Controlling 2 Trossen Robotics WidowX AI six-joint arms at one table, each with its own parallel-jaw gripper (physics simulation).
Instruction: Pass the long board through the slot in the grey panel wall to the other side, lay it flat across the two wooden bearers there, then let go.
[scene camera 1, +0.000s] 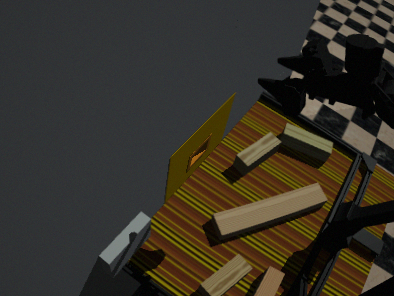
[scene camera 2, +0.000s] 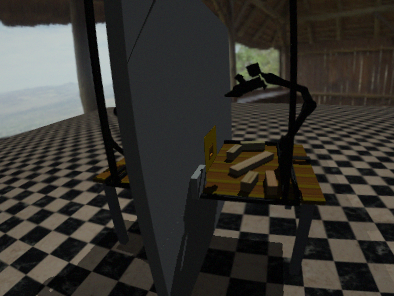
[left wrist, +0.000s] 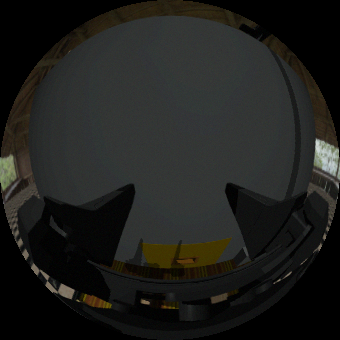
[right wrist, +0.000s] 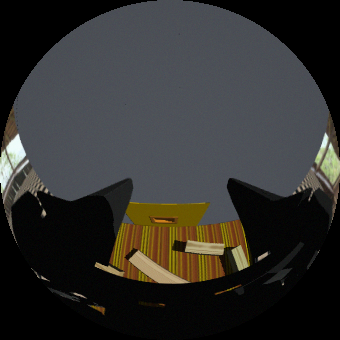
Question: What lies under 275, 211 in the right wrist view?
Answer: My right gripper.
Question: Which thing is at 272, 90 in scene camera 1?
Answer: My right gripper.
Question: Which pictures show my left gripper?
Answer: The left wrist view only.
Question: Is my left gripper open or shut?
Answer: Open.
